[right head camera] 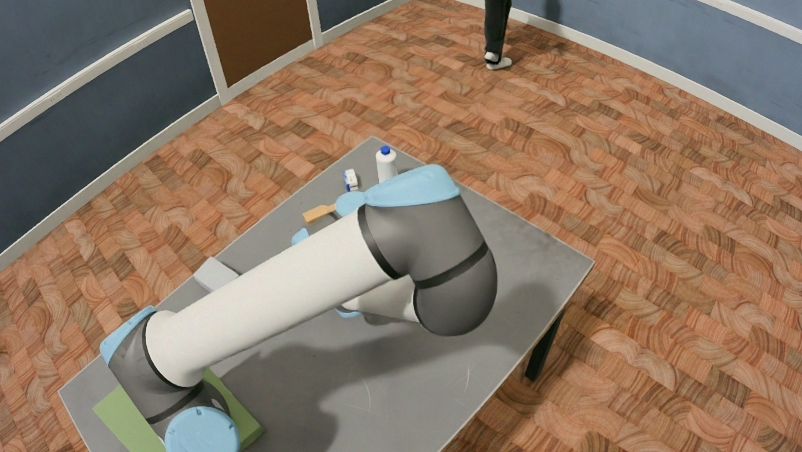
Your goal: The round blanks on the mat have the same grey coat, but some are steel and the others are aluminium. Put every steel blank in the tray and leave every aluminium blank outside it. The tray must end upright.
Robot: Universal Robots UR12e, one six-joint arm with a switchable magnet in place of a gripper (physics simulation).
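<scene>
The round blanks, the mat and the tray do not show clearly in the right head camera view; the robot's arm covers the middle of the grey table (404, 370). A light grey box-like object (216, 274) stands at the table's left edge, partly behind the arm; I cannot tell what it is. The magnet at the arm's end is hidden behind the upper arm, so whether it holds anything cannot be seen.
The arm (269, 297) reaches from a green base block (244, 418) across the table. A white bottle with a blue cap (385, 162), a small white and blue object (351, 179) and a wooden-coloured brush or paddle (317, 213) are near the far corner. A person (496, 33) stands beyond.
</scene>
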